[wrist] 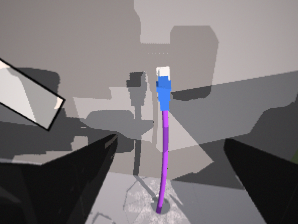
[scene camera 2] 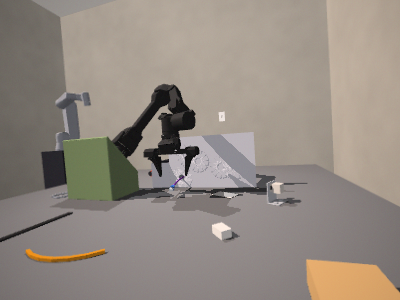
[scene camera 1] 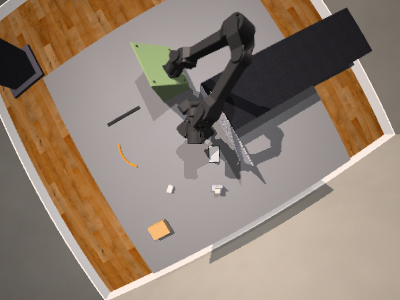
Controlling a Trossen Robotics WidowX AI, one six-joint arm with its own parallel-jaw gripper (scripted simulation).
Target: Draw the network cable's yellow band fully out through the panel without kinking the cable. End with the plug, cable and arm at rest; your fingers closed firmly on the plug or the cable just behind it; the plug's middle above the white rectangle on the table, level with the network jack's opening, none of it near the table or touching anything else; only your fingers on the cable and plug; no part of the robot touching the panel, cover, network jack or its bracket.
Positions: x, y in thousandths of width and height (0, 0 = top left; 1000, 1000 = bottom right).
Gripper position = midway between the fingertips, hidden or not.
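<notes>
Scene camera 2 shows my gripper (scene camera 2: 434, 588). You can see it in the wrist view as well, where there's my gripper (wrist: 569, 632).
</notes>
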